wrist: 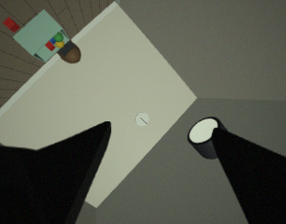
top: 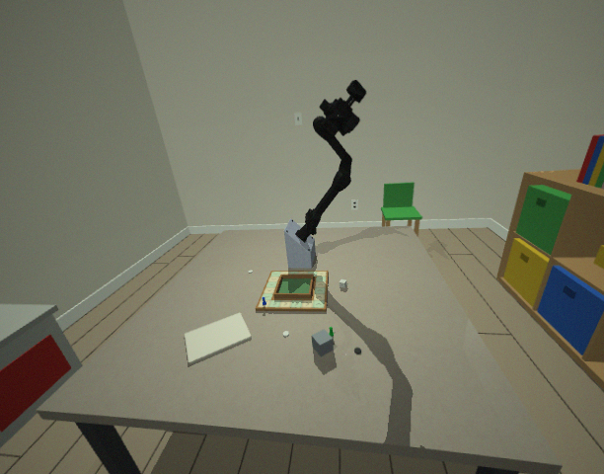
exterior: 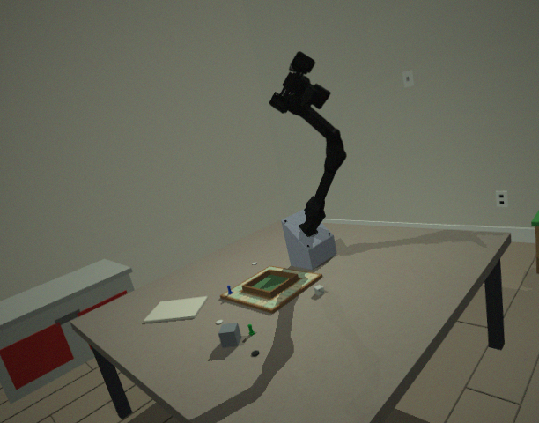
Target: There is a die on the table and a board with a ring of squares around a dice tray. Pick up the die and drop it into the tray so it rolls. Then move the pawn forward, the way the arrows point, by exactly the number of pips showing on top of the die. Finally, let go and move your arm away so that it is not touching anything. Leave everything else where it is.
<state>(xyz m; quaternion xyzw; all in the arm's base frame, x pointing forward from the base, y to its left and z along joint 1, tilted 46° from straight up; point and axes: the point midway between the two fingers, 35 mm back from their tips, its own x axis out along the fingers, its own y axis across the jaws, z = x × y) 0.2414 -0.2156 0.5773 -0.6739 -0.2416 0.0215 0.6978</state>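
The white die is 700 mm below my gripper tip, 50 mm to the right of it and 20 mm behind it. From my gripper tip the other things lie so: grey block: 690 mm below, 340 mm ahead, 90 mm to the right; black disc: 710 mm below, 330 mm ahead, 20 mm to the left; green pawn: 700 mm below, 270 mm ahead, 70 mm to the right.
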